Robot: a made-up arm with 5 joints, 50 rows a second.
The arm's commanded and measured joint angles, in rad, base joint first. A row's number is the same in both.
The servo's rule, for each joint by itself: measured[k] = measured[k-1] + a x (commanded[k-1-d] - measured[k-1]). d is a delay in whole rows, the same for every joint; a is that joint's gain. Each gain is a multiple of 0.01, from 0.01 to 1. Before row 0 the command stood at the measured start. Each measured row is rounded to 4 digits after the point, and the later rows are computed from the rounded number. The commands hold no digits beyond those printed.
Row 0, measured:
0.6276, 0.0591, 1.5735, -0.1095, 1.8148
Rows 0 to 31, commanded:
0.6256, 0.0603, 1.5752, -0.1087, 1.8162
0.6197, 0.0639, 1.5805, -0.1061, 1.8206
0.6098, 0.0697, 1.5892, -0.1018, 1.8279
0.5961, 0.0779, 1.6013, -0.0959, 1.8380
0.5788, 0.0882, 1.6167, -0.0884, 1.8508
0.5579, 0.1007, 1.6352, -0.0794, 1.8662
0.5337, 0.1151, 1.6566, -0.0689, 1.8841
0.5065, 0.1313, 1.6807, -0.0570, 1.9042
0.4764, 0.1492, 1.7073, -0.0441, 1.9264
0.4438, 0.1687, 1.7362, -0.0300, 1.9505
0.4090, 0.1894, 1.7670, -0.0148, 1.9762
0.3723, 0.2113, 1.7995, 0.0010, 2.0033
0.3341, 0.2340, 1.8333, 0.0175, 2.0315
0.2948, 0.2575, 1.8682, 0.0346, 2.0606
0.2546, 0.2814, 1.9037, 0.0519, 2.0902
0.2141, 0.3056, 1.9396, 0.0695, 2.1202
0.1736, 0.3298, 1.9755, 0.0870, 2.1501
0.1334, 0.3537, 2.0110, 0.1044, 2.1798
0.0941, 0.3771, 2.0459, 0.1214, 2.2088
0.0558, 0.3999, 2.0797, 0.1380, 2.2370
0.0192, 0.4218, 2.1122, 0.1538, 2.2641
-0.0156, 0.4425, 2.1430, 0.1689, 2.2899
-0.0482, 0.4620, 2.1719, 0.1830, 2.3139
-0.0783, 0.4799, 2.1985, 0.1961, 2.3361
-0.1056, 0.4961, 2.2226, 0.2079, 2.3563
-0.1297, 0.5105, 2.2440, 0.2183, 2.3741
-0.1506, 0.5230, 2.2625, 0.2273, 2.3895
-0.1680, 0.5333, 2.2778, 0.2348, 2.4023
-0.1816, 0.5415, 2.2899, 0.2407, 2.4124
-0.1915, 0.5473, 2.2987, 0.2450, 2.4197
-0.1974, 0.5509, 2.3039, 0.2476, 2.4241
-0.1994, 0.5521, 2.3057, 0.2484, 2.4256
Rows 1 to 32, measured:
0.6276, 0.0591, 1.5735, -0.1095, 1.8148
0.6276, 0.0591, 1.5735, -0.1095, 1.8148
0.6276, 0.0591, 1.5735, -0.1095, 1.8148
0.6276, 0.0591, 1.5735, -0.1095, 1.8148
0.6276, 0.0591, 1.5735, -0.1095, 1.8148
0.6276, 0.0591, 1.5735, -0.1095, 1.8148
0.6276, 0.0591, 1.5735, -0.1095, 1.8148
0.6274, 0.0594, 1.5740, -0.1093, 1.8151
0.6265, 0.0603, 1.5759, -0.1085, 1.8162
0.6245, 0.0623, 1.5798, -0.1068, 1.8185
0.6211, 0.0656, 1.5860, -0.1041, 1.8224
0.6160, 0.0703, 1.5949, -0.1002, 1.8281
0.6090, 0.0767, 1.6066, -0.0950, 1.8357
0.6000, 0.0848, 1.6211, -0.0885, 1.8454
0.5888, 0.0946, 1.6384, -0.0806, 1.8572
0.5753, 0.1061, 1.6584, -0.0715, 1.8710
0.5595, 0.1192, 1.6810, -0.0611, 1.8869
0.5414, 0.1339, 1.7059, -0.0495, 1.9048
0.5211, 0.1502, 1.7330, -0.0369, 1.9245
0.4987, 0.1678, 1.7621, -0.0233, 1.9459
0.4742, 0.1866, 1.7929, -0.0088, 1.9688
0.4478, 0.2065, 1.8250, 0.0064, 1.9931
0.4198, 0.2273, 1.8582, 0.0222, 2.0185
0.3903, 0.2488, 1.8922, 0.0384, 2.0448
0.3595, 0.2708, 1.9267, 0.0549, 2.0718
0.3277, 0.2931, 1.9613, 0.0715, 2.0992
0.2951, 0.3155, 1.9956, 0.0881, 2.1268
0.2620, 0.3378, 2.0294, 0.1045, 2.1543
0.2287, 0.3598, 2.0623, 0.1206, 2.1814
0.1955, 0.3813, 2.0941, 0.1362, 2.2079
0.1626, 0.4020, 2.1244, 0.1512, 2.2335
0.1304, 0.4218, 2.1529, 0.1654, 2.2581
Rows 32 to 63, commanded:
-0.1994, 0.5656, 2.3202, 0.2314, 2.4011
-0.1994, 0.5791, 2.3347, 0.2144, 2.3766
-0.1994, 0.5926, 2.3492, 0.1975, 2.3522
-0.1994, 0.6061, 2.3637, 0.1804, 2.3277
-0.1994, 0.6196, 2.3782, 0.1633, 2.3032
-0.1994, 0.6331, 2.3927, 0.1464, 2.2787
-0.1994, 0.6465, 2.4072, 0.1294, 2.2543
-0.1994, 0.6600, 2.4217, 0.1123, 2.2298
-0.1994, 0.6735, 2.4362, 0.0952, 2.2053
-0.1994, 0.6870, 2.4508, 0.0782, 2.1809
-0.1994, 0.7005, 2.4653, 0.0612, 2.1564
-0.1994, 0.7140, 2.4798, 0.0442, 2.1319
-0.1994, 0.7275, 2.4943, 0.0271, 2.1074
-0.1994, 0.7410, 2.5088, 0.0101, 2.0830
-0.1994, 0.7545, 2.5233, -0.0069, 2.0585
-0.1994, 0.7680, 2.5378, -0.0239, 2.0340
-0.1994, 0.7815, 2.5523, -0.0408, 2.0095
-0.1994, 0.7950, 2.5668, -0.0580, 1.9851
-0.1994, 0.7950, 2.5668, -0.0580, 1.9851
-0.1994, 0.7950, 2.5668, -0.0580, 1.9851
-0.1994, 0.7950, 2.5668, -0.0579, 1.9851
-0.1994, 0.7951, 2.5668, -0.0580, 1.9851
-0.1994, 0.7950, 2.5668, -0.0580, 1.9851
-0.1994, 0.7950, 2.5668, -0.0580, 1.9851
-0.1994, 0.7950, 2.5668, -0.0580, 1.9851
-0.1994, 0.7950, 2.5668, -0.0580, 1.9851
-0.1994, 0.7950, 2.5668, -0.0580, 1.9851
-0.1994, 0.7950, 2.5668, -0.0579, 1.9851
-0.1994, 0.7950, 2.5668, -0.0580, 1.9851
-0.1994, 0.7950, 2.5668, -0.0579, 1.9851
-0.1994, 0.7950, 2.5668, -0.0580, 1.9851
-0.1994, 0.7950, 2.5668, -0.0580, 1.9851
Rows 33 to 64, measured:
0.0992, 0.4404, 2.1793, 0.1786, 2.2813
0.0692, 0.4577, 2.2034, 0.1908, 2.3029
0.0407, 0.4736, 2.2250, 0.2018, 2.3228
0.0140, 0.4879, 2.2438, 0.2115, 2.3407
-0.0107, 0.5004, 2.2597, 0.2199, 2.3565
-0.0331, 0.5110, 2.2725, 0.2268, 2.3700
-0.0531, 0.5196, 2.2821, 0.2322, 2.3811
-0.0707, 0.5293, 2.2931, 0.2320, 2.3851
-0.0861, 0.5398, 2.3052, 0.2276, 2.3834
-0.0997, 0.5509, 2.3180, 0.2201, 2.3772
-0.1117, 0.5625, 2.3313, 0.2102, 2.3673
-0.1222, 0.5745, 2.3449, 0.1985, 2.3545
-0.1315, 0.5868, 2.3588, 0.1855, 2.3393
-0.1396, 0.5993, 2.3728, 0.1715, 2.3223
-0.1468, 0.6120, 2.3870, 0.1567, 2.3038
-0.1531, 0.6249, 2.4013, 0.1413, 2.2841
-0.1587, 0.6379, 2.4157, 0.1255, 2.2635
-0.1636, 0.6510, 2.4301, 0.1094, 2.2421
-0.1679, 0.6642, 2.4445, 0.0931, 2.2201
-0.1717, 0.6775, 2.4589, 0.0766, 2.1976
-0.1750, 0.6908, 2.4734, 0.0600, 2.1747
-0.1779, 0.7042, 2.4879, 0.0433, 2.1515
-0.1805, 0.7176, 2.5024, 0.0265, 2.1280
-0.1828, 0.7310, 2.5169, 0.0097, 2.1043
-0.1848, 0.7444, 2.5314, -0.0072, 2.0805
-0.1866, 0.7550, 2.5417, -0.0199, 2.0614
-0.1881, 0.7634, 2.5490, -0.0294, 2.0461
-0.1895, 0.7700, 2.5542, -0.0365, 2.0339
-0.1907, 0.7753, 2.5579, -0.0419, 2.0241
-0.1917, 0.7794, 2.5605, -0.0459, 2.0163
-0.1926, 0.7827, 2.5623, -0.0489, 2.0101
-0.1934, 0.7853, 2.5636, -0.0512, 2.0051

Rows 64 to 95, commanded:
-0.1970, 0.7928, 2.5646, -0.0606, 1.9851
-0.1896, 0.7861, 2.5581, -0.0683, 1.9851
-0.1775, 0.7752, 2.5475, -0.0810, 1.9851
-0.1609, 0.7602, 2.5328, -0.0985, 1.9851
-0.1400, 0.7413, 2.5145, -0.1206, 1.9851
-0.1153, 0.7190, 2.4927, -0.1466, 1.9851
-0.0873, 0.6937, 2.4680, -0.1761, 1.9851
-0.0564, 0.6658, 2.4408, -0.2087, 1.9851
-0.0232, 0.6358, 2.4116, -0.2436, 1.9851
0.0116, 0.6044, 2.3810, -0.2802, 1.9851
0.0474, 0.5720, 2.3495, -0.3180, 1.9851
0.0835, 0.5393, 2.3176, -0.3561, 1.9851
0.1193, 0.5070, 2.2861, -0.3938, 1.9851
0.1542, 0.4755, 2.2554, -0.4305, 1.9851
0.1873, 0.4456, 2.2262, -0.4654, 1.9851
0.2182, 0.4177, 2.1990, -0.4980, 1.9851
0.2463, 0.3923, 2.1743, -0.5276, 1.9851
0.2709, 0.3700, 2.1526, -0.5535, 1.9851
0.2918, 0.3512, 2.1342, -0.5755, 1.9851
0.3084, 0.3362, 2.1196, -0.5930, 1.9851
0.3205, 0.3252, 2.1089, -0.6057, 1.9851
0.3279, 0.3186, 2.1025, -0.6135, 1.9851
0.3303, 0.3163, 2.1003, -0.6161, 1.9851
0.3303, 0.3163, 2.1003, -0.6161, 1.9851
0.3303, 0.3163, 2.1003, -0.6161, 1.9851
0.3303, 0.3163, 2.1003, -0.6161, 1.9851
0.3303, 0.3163, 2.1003, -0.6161, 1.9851
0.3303, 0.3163, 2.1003, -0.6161, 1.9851
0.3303, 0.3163, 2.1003, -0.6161, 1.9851
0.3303, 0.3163, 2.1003, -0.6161, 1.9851
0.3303, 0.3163, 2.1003, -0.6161, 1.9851
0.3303, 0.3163, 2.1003, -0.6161, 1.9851
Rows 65 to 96, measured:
-0.1941, 0.7873, 2.5645, -0.0529, 2.0011
-0.1947, 0.7889, 2.5652, -0.0542, 1.9979
-0.1953, 0.7902, 2.5657, -0.0551, 1.9953
-0.1958, 0.7912, 2.5660, -0.0558, 1.9933
-0.1962, 0.7920, 2.5662, -0.0563, 1.9917
-0.1966, 0.7926, 2.5664, -0.0567, 1.9904
-0.1969, 0.7931, 2.5665, -0.0570, 1.9893
-0.1969, 0.7930, 2.5659, -0.0579, 1.9885
-0.1960, 0.7916, 2.5636, -0.0605, 1.9878
-0.1938, 0.7882, 2.5589, -0.0656, 1.9873
-0.1899, 0.7823, 2.5513, -0.0738, 1.9869
-0.1839, 0.7737, 2.5406, -0.0855, 1.9865
-0.1757, 0.7622, 2.5267, -0.1008, 1.9862
-0.1651, 0.7478, 2.5097, -0.1196, 1.9860
-0.1521, 0.7306, 2.4897, -0.1419, 1.9858
-0.1366, 0.7107, 2.4671, -0.1673, 1.9857
-0.1188, 0.6884, 2.4421, -0.1955, 1.9856
-0.0989, 0.6640, 2.4152, -0.2261, 1.9855
-0.0770, 0.6378, 2.3869, -0.2586, 1.9854
-0.0534, 0.6103, 2.3577, -0.2924, 1.9853
-0.0285, 0.5820, 2.3280, -0.3269, 1.9853
-0.0026, 0.5534, 2.2985, -0.3615, 1.9853
0.0239, 0.5249, 2.2696, -0.3956, 1.9853
0.0506, 0.4971, 2.2420, -0.4286, 1.9853
0.0770, 0.4704, 2.2161, -0.4598, 1.9853
0.1028, 0.4454, 2.1923, -0.4887, 1.9853
0.1275, 0.4225, 2.1712, -0.5148, 1.9853
0.1507, 0.4021, 2.1531, -0.5375, 1.9853
0.1720, 0.3846, 2.1384, -0.5565, 1.9853
0.1910, 0.3703, 2.1274, -0.5714, 1.9853
0.2077, 0.3590, 2.1195, -0.5826, 1.9853
0.2224, 0.3500, 2.1139, -0.5910, 1.9853

